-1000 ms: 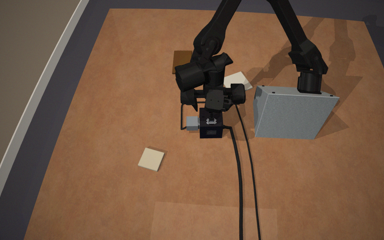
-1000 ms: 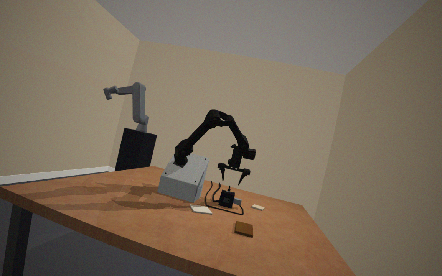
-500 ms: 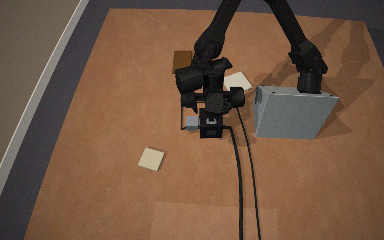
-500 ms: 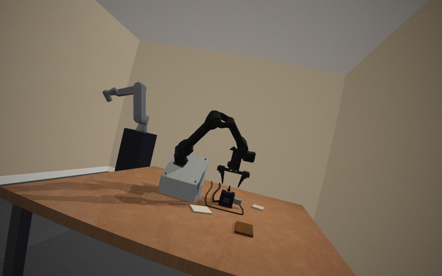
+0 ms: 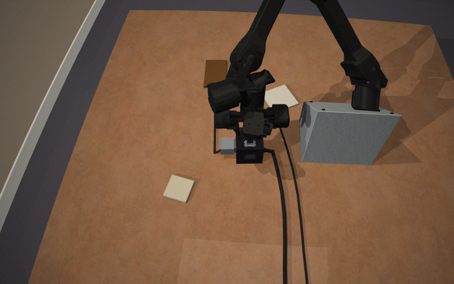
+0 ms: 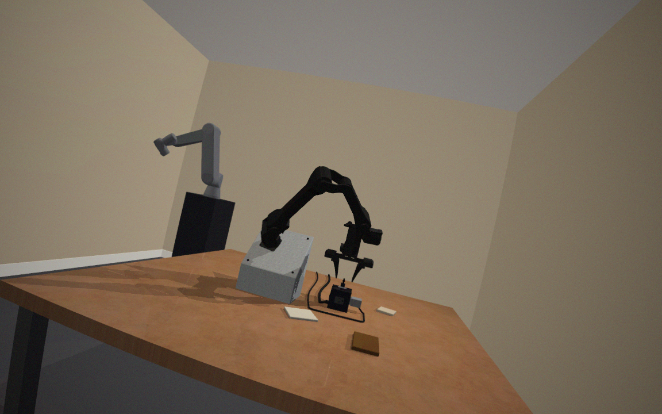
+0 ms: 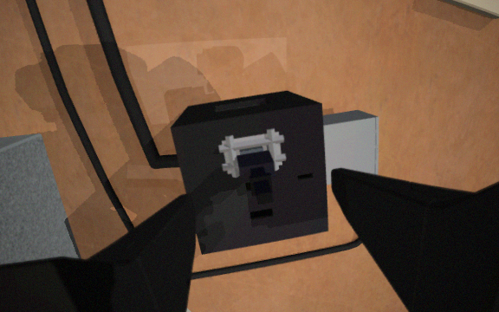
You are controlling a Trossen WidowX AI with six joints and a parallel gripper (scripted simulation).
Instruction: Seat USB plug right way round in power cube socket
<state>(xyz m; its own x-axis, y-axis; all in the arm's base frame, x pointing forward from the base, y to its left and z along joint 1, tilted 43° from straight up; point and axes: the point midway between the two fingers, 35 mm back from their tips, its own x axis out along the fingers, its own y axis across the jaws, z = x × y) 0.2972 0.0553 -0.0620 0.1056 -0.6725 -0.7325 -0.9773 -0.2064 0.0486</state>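
Right now my gripper tip is 1 cm above the dark USB plug. The rest, counted from my gripper tip: brown tile: 16 cm ahead, 31 cm to the right, 10 cm below; light grey socket frame: 1 cm to the left, 4 cm below.
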